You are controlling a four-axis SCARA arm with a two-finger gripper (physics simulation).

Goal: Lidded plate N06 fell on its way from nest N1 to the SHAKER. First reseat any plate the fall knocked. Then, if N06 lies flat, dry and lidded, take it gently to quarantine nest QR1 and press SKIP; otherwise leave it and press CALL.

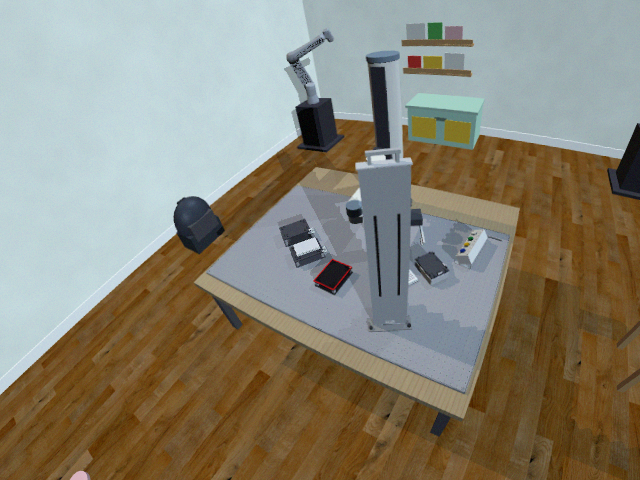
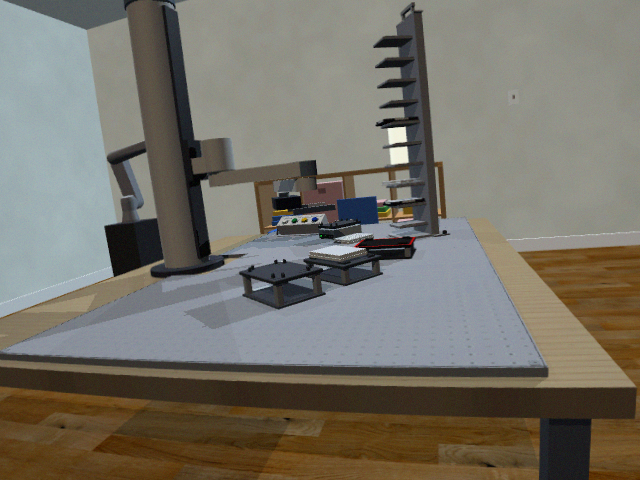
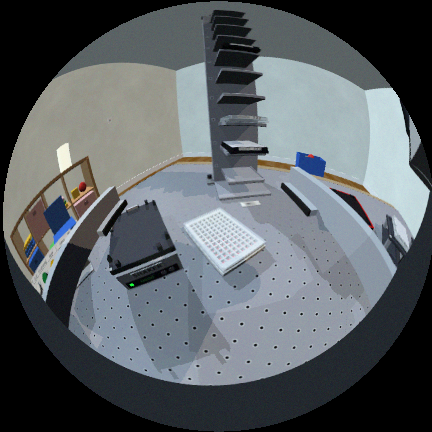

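Pixels of known places: gripper, fingertip midpoint: [image 2: 330,205] [image 3: 198,180]; arm's base at its link origin: [image 2: 188,268].
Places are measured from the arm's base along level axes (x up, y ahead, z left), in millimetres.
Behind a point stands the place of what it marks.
Note:
A white well plate, by its place N06 [image 3: 225,241] {y 516, x 24, z 273 mm} [image 2: 354,238] {y 541, x 26, z 252 mm} [image 1: 412,277], lies flat and upright on the perforated mat beside the SHAKER [image 3: 141,235] {y 447, x 68, z 375 mm} [image 1: 431,265] {y 462, x 68, z 404 mm} [image 2: 339,228] {y 466, x 60, z 335 mm}. A pale layer like a lid covers its top; no label is readable. A darker patch lies beside it; I cannot tell shadow from liquid. My gripper [image 3: 198,180] {y 458, x 151, z 272 mm} [image 2: 313,208] is open and empty above the mat, its fingers wide apart. The red-rimmed nest [image 1: 333,274] {y 688, x 53, z -10 mm} [image 3: 354,202] {y 709, x 53, z -49 mm}, seemingly QR1, holds no visible plate. The button box [image 1: 471,248] {y 306, x 95, z 555 mm} [image 2: 301,224] {y 259, x 62, z 509 mm} stands beyond the SHAKER.
The tall rack [image 2: 423,129] {y 814, x 383, z 269 mm} [image 1: 385,232] {y 811, x 544, z 337 mm} [image 3: 212,110] {y 753, x 243, z 380 mm} holds several plates. Beside the red-rimmed nest, a black nest [image 2: 346,272] {y 631, x 42, z -320 mm} bears a white plate [image 2: 338,252] {y 604, x 79, z -268 mm} [image 1: 307,246] {y 595, x 79, z -224 mm}; its exact seating is unclear. Another black nest [image 1: 295,229] {y 500, x 71, z -379 mm} [image 2: 281,271] {y 507, x 71, z -403 mm} has an empty top.

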